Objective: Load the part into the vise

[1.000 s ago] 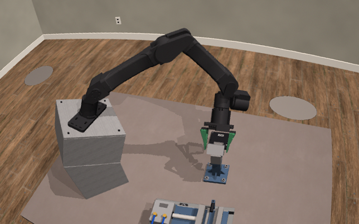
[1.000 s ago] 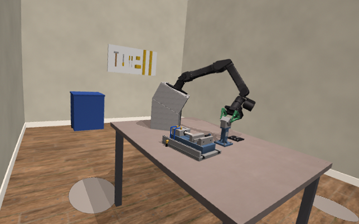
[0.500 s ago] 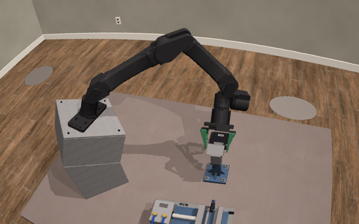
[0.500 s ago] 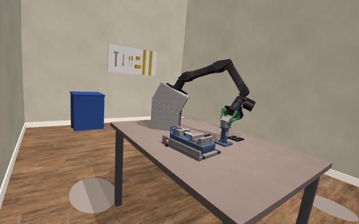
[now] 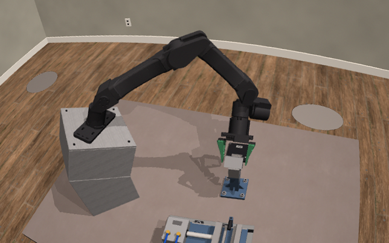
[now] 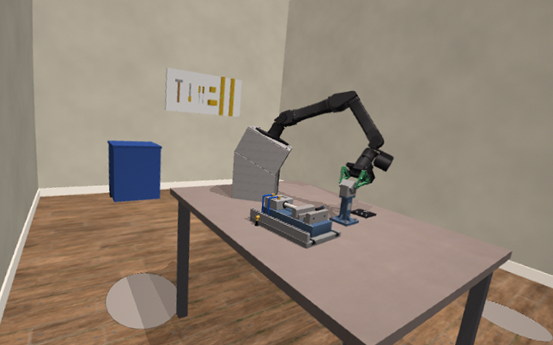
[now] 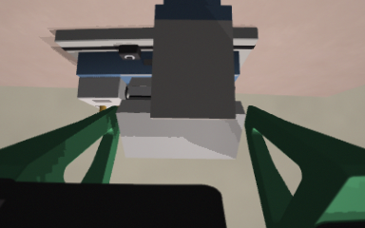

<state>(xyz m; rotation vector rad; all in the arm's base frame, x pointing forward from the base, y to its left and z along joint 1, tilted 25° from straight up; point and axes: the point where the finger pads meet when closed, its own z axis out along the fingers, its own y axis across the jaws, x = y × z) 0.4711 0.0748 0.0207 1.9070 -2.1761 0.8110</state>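
Now: hand 1 cm above the part. From my hand the other things lie so: black infeed plate 2 cm behind, 17 cm to the left, 16 cm below; then work stop rod 4 cm ahead, 21 cm to the right, 7 cm below; then piston rod 5 cm behind, 26 cm to the right, 8 cm below.
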